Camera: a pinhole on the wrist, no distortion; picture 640 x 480 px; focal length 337.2 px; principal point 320.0 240.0 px. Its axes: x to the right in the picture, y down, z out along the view. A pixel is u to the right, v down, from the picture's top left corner.
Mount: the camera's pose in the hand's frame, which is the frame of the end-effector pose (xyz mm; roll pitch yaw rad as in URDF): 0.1 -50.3 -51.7 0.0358 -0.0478 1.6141
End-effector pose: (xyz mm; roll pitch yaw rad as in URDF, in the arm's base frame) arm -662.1 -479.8 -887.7 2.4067 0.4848 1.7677
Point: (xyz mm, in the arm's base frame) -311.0 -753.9 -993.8
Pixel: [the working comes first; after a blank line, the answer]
In the camera's frame: 128.8 259.9 418.2

423.9 449.6
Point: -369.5 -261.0 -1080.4
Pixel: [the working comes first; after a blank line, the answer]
In the camera's frame: 235.9 -226.5 342.3

552.4 16.9
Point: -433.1 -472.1 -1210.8
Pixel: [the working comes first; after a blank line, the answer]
In the camera's frame: 30.1 -102.7 431.3

343.5 159.7
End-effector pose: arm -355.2 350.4 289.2 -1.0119 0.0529 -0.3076
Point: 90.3 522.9 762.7
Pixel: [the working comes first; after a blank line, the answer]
In the camera's frame: -196.1 -316.5 588.3

207.6 58.6
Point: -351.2 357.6 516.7
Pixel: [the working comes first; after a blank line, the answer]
In the camera's frame: -128.8 23.1 184.7

84.9 282.2
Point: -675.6 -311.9 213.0
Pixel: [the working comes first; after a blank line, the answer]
In the camera's frame: -290.8 90.8 -599.4

behind the camera
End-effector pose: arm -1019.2 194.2 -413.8 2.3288 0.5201 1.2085
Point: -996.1 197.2 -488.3
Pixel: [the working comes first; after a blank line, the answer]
In the camera's frame: 24.5 -43.5 107.9

396.6 104.0
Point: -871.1 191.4 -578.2
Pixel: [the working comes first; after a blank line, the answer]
In the camera's frame: 66.2 -119.0 235.5

414.8 69.6
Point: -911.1 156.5 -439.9
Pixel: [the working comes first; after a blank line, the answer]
In the camera's frame: 119.9 -15.3 144.4

599.9 204.3
